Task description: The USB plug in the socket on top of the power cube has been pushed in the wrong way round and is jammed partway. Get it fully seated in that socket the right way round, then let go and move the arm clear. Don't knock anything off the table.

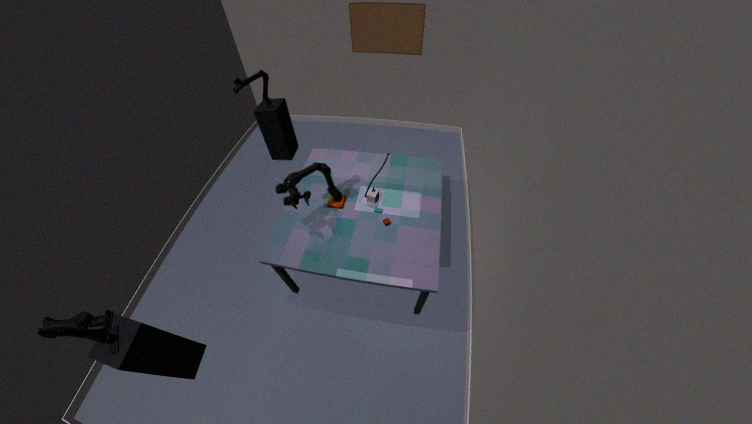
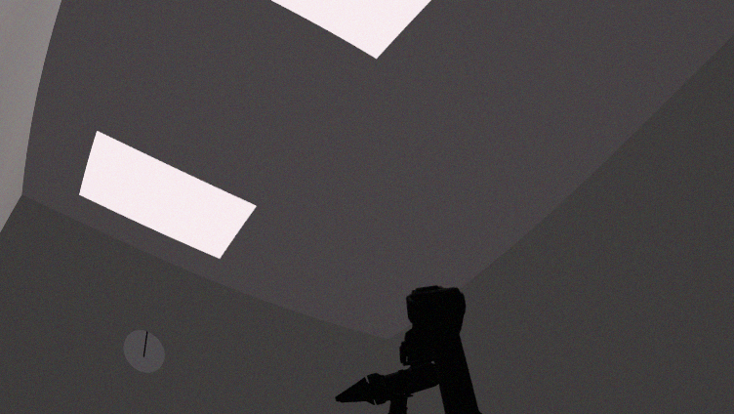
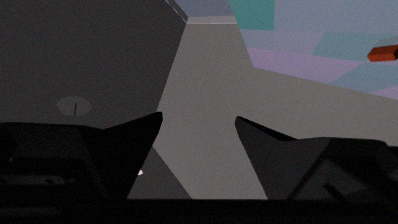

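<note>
My gripper tip is now 440 mm to the right of the dark USB plug, 400 mm short of it and 280 mm above it. The rest, counted from my gripper tip: red block 520 mm ahead, 360 mm below, 190 mm to the left; then teal block 450 mm ahead, 360 mm below, 300 mm to the left.
</note>
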